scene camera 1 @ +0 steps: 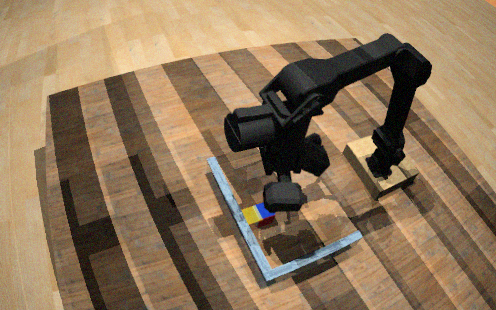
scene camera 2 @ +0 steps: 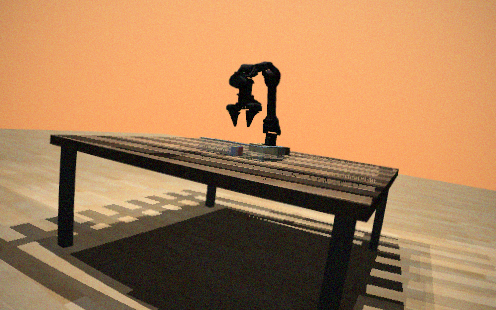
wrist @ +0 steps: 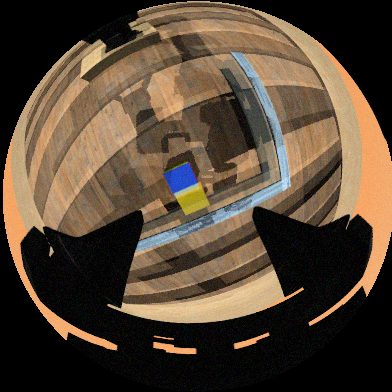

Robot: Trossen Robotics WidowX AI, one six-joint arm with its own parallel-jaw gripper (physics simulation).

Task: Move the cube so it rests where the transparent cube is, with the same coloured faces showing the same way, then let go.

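Places are measured from the arm's base along level axes (x ahead, y left, z up), in metres.
Where they show: gripper, between the fingertips: (scene camera 2: 241,127) (wrist: 198,214); arm's base, origin of its link: (scene camera 1: 378,166) (scene camera 2: 270,145).
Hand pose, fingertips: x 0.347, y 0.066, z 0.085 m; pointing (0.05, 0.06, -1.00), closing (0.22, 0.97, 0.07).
Each offset is from my fingertips to the top centre of the thing. "*": to the spot under its first point. Level surfaces: height alone.
The cube @[dy -0.012, dx -0.004, dz -0.086 m] (scene camera 1: 262,210) (wrist: 181,177) (scene camera 2: 236,150) sits inside the corner of a pale blue L-shaped bar, near its long side. It shows a blue top, with a dark red side in scene camera 1. A yellow top face @[* dy -0.004, dx +0.026, dz -0.086 m] (scene camera 1: 251,215) (wrist: 194,201) adjoins the blue one, nearer the bar, with a thin pale strip between them. I cannot tell which faces belong to the transparent cube. My gripper (scene camera 2: 242,125) (wrist: 198,214) is open and empty, pointing down, well above the table and cube. Its fingertips are not clearly visible in scene camera 1.
The pale blue L-shaped bar @[* dy +0.131, dx -0.074, dz -0.066 m] (scene camera 1: 316,255) (wrist: 277,135) lies on the striped wooden table @[dz -0.126 m] (scene camera 1: 150,150) (scene camera 2: 320,187), with its long side past the yellow face. The arm's base stands on a light wooden block (scene camera 1: 359,152) (wrist: 92,60). Arm shadows fall around the cube.
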